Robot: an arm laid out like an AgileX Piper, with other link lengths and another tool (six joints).
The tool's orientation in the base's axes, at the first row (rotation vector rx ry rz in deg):
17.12 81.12 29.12
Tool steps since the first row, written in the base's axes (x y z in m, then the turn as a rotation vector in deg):
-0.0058 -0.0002 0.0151 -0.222 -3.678 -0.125
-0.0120 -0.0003 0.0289 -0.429 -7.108 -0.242
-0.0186 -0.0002 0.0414 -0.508 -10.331 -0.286
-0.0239 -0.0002 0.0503 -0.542 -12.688 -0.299
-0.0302 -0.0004 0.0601 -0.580 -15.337 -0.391
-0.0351 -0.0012 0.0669 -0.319 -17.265 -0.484
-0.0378 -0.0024 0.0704 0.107 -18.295 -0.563
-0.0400 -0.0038 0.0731 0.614 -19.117 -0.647
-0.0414 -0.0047 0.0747 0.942 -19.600 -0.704
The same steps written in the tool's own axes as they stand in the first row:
-0.0135 0.0081 -0.0036 -1.764 -3.181 -0.604
-0.0259 0.0158 -0.0077 -3.408 -6.147 -1.167
-0.0371 0.0230 -0.0124 -5.002 -8.921 -1.573
-0.0451 0.0282 -0.0164 -6.182 -10.943 -1.844
-0.0541 0.0338 -0.0212 -7.441 -13.254 -2.159
-0.0607 0.0372 -0.0251 -8.315 -14.995 -2.108
-0.0646 0.0384 -0.0274 -8.735 -15.984 -1.802
-0.0678 0.0388 -0.0293 -9.040 -16.810 -1.397
-0.0697 0.0391 -0.0306 -9.210 -17.304 -1.131

